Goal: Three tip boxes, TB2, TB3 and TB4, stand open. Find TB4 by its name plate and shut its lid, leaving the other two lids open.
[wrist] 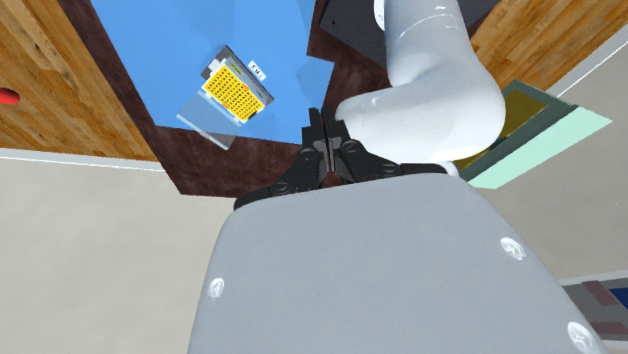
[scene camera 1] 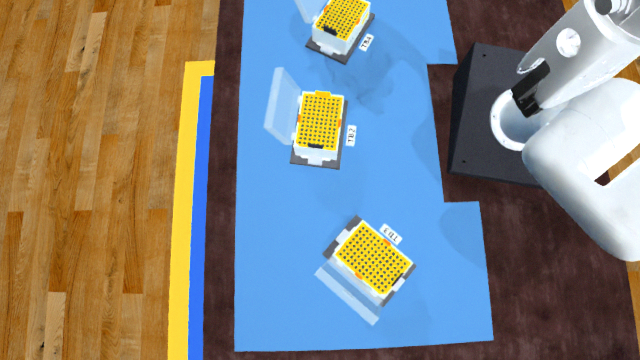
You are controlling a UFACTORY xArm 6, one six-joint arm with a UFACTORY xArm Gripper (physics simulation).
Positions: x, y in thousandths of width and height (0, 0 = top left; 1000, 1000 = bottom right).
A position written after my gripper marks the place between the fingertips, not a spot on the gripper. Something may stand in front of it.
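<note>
My gripper (scene camera 1: 818, 290) is visible to me, and I find it in the wrist view as well (wrist: 512, 349). There is also a blue mat (scene camera 1: 449, 599), and the wrist view shows me that mat too (wrist: 262, 157).
</note>
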